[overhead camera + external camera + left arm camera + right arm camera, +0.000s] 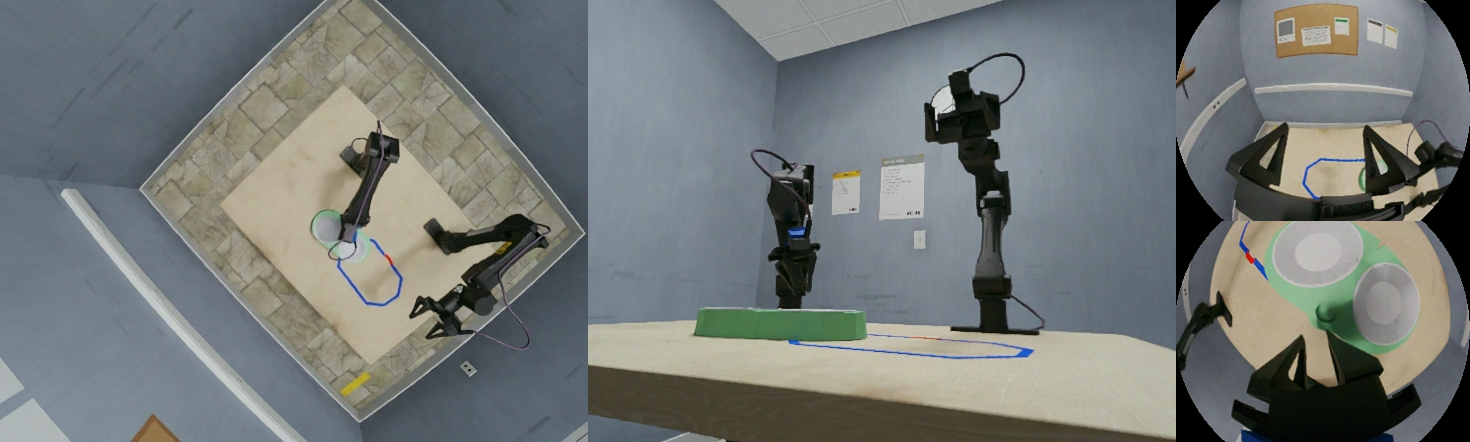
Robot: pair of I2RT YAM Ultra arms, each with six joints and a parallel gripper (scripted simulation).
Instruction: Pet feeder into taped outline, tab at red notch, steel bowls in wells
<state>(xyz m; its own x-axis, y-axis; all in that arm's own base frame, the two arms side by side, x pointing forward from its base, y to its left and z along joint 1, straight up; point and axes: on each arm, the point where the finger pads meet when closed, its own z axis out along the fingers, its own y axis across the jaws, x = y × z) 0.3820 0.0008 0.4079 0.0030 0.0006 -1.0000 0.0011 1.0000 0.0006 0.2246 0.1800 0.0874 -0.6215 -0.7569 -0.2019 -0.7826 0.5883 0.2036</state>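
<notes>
The feeder lies 80 mm ahead of my right hand, 10 mm to the left of it and 60 mm below it.
</notes>
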